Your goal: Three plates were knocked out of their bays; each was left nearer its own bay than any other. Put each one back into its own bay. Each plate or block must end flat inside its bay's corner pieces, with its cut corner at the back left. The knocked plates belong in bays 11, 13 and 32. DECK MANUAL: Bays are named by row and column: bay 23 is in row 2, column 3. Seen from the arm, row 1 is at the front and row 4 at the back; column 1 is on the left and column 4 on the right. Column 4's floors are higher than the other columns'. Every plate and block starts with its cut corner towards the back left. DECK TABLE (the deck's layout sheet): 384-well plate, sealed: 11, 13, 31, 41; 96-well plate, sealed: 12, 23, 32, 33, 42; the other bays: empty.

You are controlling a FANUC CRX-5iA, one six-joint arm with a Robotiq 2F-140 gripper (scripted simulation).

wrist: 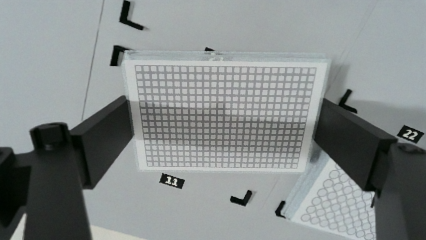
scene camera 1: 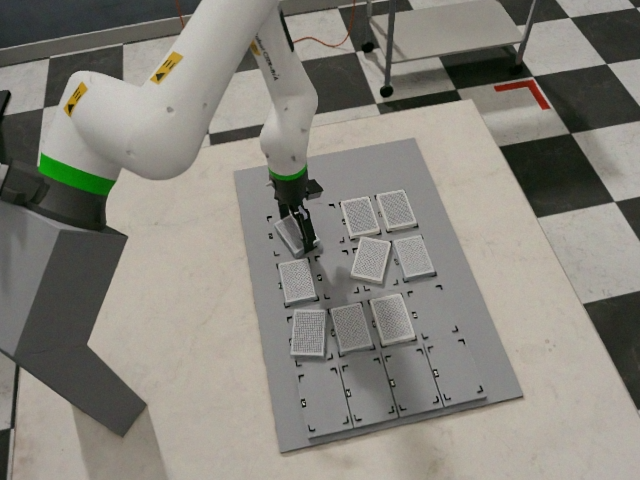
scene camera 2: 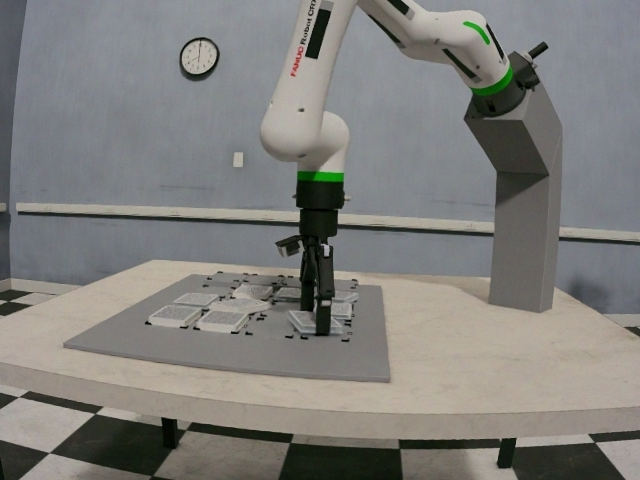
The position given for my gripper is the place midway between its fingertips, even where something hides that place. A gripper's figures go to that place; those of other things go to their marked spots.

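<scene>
My gripper (scene camera 1: 296, 233) is 154 cm from the lens. A 384-well plate (scene camera 1: 287, 227) is 154 cm from the lens; a 384-well plate (scene camera 1: 308, 340) is 138 cm from the lens.
</scene>
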